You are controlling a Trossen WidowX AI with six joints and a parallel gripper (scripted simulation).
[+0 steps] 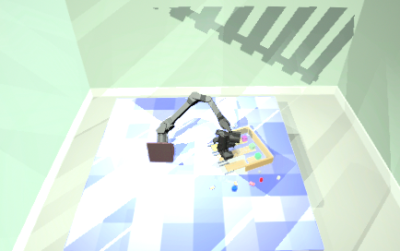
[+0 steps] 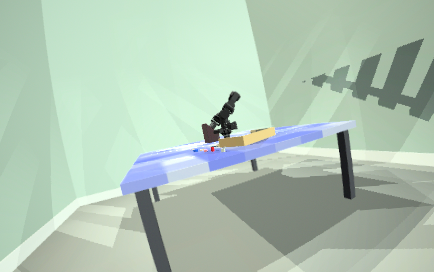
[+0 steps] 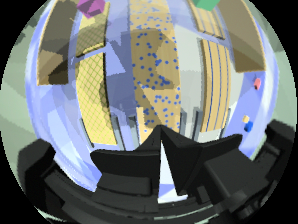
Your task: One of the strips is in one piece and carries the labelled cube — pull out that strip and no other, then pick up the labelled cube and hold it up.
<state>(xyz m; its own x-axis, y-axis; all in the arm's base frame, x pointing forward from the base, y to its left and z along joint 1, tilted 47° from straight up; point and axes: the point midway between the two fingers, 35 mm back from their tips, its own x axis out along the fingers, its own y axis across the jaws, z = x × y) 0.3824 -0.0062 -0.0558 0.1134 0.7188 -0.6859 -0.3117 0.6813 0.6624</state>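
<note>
The labelled cube is 200 mm ahead of my gripper tip, 70 mm to the left of it and 20 mm above it. From my gripper tip the other things lie so: magenta cube (170 mm ahead, 140 mm to the left, 20 mm above); then green cube (220 mm ahead, 20 mm to the right, 10 mm above).
</note>
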